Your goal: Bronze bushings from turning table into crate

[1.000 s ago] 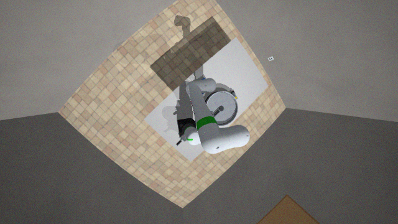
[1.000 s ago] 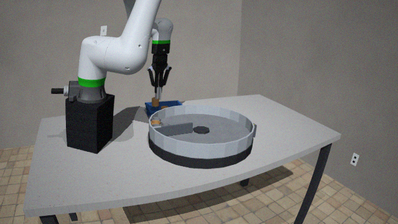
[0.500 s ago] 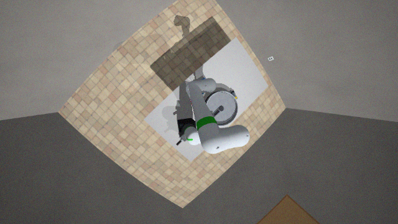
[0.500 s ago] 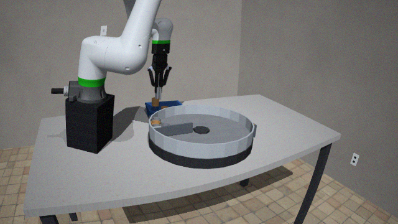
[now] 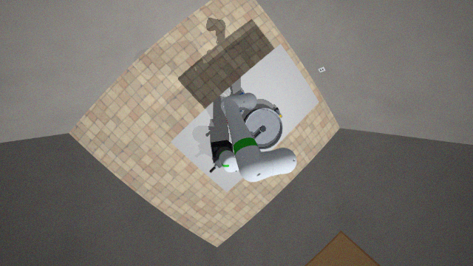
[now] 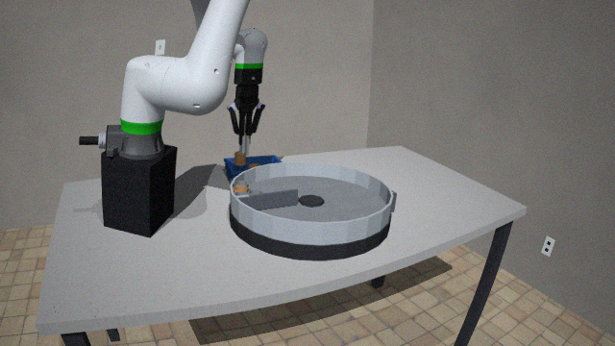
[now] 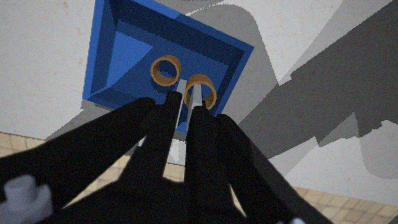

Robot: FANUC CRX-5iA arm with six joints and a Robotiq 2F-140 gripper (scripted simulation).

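The blue crate is 4 cm ahead of my hand, 1 cm to the right of it and 9 cm below it. The rest, counted from my hand: grey turning table (8 cm ahead, 36 cm to the right, 6 cm below).
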